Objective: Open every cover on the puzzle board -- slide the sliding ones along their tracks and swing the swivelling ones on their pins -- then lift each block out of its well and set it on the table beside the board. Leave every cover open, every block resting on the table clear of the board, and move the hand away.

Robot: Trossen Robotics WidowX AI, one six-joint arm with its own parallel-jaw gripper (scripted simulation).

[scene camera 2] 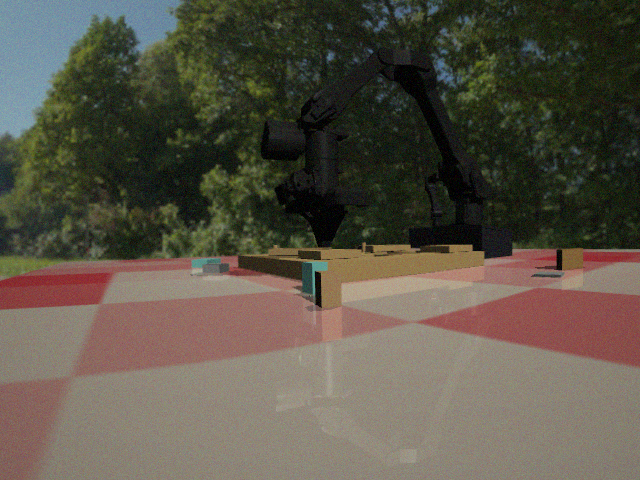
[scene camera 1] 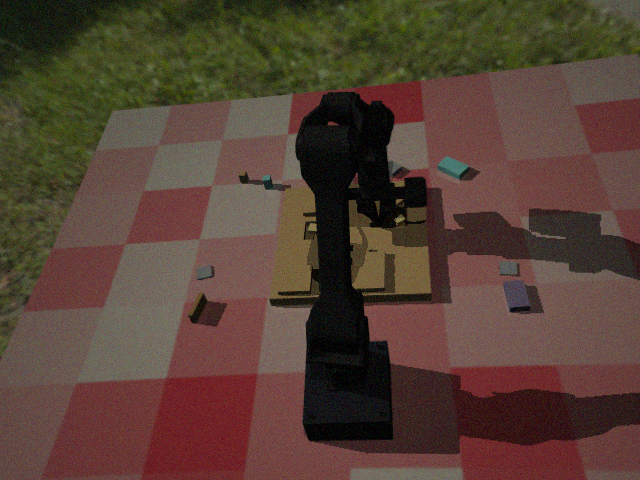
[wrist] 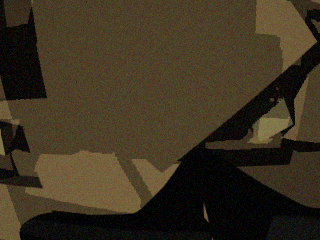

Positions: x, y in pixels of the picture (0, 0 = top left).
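Gripper in scene camera 2 [323, 252]. Scene camera 1: gripper visible. Wrist view: gripper visible. Gripper, same spot: [scene camera 1: 379, 207] and [wrist: 231, 197]. Tan puzzle board, same spot: [scene camera 2: 371, 265] and [scene camera 1: 282, 210].
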